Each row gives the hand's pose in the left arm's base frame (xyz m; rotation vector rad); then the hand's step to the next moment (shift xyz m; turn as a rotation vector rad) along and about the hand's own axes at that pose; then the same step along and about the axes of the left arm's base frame.
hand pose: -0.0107 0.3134 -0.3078 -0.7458 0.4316 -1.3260
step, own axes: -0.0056 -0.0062 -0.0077 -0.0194 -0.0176 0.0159
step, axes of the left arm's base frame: -0.0108 0.0032 -0.0017 -0.0059 0.0215 0.0210
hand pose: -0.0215 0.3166 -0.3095 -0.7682 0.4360 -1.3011
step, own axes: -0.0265 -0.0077 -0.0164 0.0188 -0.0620 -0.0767
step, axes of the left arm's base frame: -0.0228 0.0207 -0.0091 -0.0907 -0.0426 -0.0055
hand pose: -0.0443 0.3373 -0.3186 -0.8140 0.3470 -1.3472
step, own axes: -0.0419 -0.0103 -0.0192 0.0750 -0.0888 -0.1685
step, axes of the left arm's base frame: -0.0294 0.0336 -0.0154 -0.1576 -0.1252 -0.0374
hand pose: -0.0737 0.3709 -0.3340 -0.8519 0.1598 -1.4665
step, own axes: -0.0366 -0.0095 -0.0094 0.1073 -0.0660 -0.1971
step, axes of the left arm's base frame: -0.0186 0.0305 -0.0155 -0.1510 -0.1689 -0.0582
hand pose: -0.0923 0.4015 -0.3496 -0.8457 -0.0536 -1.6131
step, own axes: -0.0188 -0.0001 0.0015 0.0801 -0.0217 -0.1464
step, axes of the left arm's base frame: 0.0003 0.0165 -0.0090 -0.0883 -0.1325 -0.0544
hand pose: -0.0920 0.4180 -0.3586 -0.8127 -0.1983 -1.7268
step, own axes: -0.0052 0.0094 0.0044 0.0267 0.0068 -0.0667
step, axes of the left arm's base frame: 0.0108 0.0033 -0.0025 -0.0241 -0.0581 -0.0353
